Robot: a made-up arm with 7 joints. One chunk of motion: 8 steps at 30 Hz.
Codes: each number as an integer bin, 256 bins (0 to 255) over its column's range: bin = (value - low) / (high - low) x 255, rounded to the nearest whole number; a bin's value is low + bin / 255 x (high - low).
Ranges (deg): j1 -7..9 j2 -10..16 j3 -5..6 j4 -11..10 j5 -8..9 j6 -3..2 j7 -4..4
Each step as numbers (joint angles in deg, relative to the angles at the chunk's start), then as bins.
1 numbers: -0.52 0.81 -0.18 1.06 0.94 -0.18 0.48
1 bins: 103 106 112 146 134 144 143
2 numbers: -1.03 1.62 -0.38 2.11 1.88 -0.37 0.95
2 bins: 95 114 107 159 148 134 158
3 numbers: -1.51 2.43 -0.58 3.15 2.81 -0.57 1.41
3 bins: 87 122 102 172 162 124 172
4 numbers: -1.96 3.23 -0.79 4.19 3.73 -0.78 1.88
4 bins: 80 130 98 184 176 113 187
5 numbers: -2.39 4.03 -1.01 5.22 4.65 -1.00 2.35
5 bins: 73 138 92 197 190 102 202
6 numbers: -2.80 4.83 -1.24 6.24 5.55 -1.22 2.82
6 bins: 67 145 87 209 203 91 217
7 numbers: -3.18 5.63 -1.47 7.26 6.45 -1.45 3.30
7 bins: 61 153 82 222 217 79 233
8 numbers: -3.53 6.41 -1.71 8.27 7.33 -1.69 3.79
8 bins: 55 161 76 234 230 67 248
